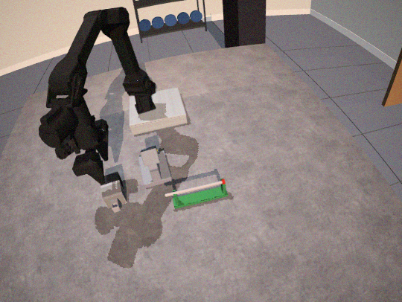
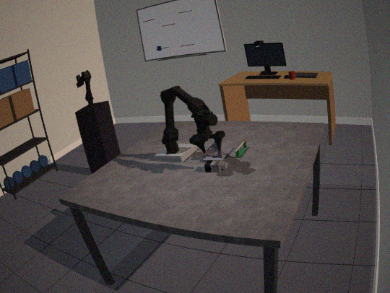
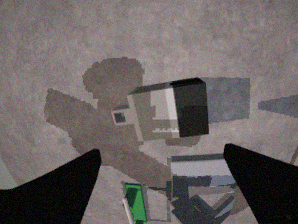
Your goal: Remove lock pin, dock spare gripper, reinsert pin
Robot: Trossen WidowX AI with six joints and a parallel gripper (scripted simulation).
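My gripper tip is now 1 cm short of the spare gripper, 1 cm to the left of it and 8 cm above it. The rest, counted from my gripper tip: mount socket (2 cm behind, 13 cm to the left, 5 cm below); green cradle (11 cm ahead, 21 cm to the left, 8 cm below).
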